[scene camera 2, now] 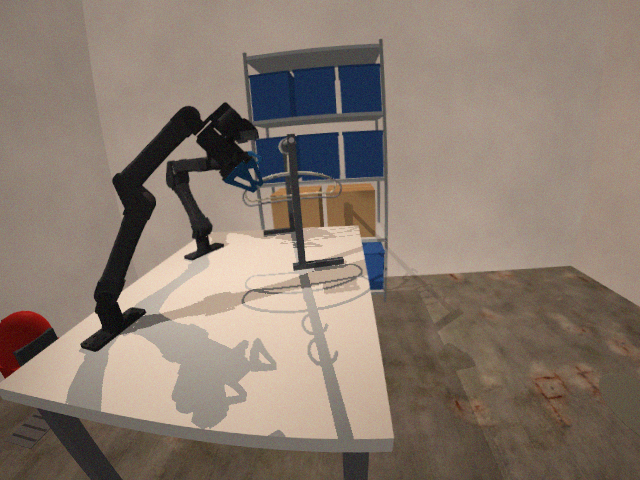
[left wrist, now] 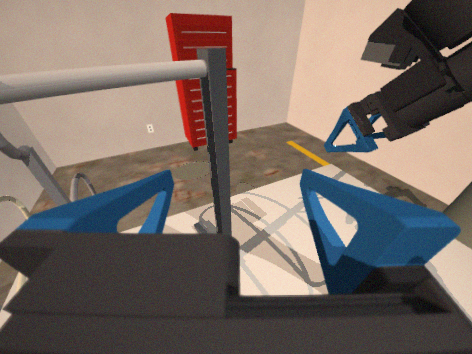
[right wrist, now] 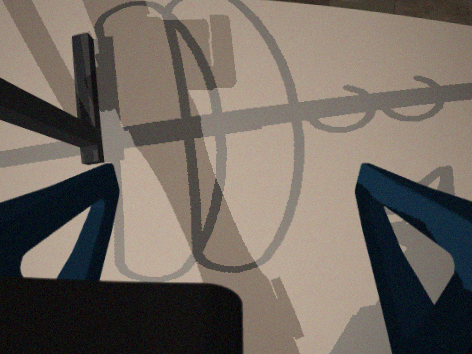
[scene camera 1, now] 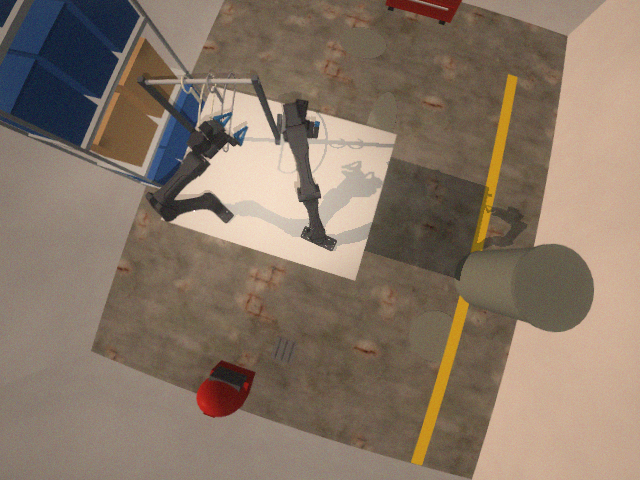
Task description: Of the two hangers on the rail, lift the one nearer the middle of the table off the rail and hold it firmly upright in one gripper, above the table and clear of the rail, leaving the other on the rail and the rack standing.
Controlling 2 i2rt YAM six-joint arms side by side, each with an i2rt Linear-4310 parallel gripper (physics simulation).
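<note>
The rack's rail (scene camera 1: 165, 81) (left wrist: 100, 82) is held by grey posts (scene camera 1: 266, 111) (scene camera 2: 297, 217) (left wrist: 220, 140) and stands upright. The grey hanger nearer the table's middle (scene camera 1: 231, 94) (left wrist: 80, 176) hangs on the rail. The paler, farther hanger (scene camera 1: 183, 84) (left wrist: 9, 198) hangs there too. Their loops overlap in scene camera 2. My left gripper (scene camera 1: 232, 127) (left wrist: 236, 176) is open and empty, beside the grey hanger, which shows left of its fingers in the left wrist view. My right gripper (scene camera 2: 257, 184) (right wrist: 237, 177) is open and empty above the table, right of the rack in scene camera 1.
The rack's near foot (scene camera 2: 320, 263) (right wrist: 86, 100) stands on the white table (scene camera 1: 248, 242) (scene camera 2: 289, 413). The near post stands right of the hangers in scene camera 1. A shelf unit (scene camera 2: 383, 155) with blue bins stands beyond the table. Shadows of hangers and arms cross the tabletop.
</note>
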